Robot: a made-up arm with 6 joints.
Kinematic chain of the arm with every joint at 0, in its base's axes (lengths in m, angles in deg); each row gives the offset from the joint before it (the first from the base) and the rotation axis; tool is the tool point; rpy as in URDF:
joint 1: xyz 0 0.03 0.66 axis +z
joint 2: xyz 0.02 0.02 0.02 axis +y
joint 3: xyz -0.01 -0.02 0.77 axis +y
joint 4: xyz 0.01 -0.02 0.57 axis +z
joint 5: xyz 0 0.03 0.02 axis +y
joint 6: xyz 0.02 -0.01 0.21 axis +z
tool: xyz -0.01 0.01 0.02 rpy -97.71 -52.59 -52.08
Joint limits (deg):
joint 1: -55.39..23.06
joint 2: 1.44..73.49
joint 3: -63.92..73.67
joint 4: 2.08..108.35
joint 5: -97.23..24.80
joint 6: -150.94..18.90
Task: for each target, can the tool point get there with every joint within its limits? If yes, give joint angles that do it. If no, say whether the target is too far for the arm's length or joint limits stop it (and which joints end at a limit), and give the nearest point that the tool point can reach.
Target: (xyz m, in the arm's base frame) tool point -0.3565 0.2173 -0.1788
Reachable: no: joint limits stop it (at a limit: joint 1, joint 2, joint 3, joint 5) | nearest point 0.9778 0.4563 0.1756 | short by 1.401 m
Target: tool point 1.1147 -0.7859 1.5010
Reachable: yes | joints -36.66 60.62 -2.37 47.12 0.57 -6.80
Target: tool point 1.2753 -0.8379 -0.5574
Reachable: no: too far | nearest point 0.9675 -0.6284 0.1991 | short by 0.843 m
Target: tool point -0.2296 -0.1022 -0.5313
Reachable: no: joint limits stop it (at a limit: joint 1, joint 2, joint 3, joint 4, joint 5) | nearest point 0.6065 -0.8471 0.1752 | short by 1.324 m
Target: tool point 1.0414 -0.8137 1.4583
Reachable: yes | joints -37.90 64.00 3.81 13.51 -51.34 -41.35
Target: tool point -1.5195 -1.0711 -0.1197
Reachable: no: too far | nearest point 0.3776 -0.9496 0.3722 | short by 1.964 m
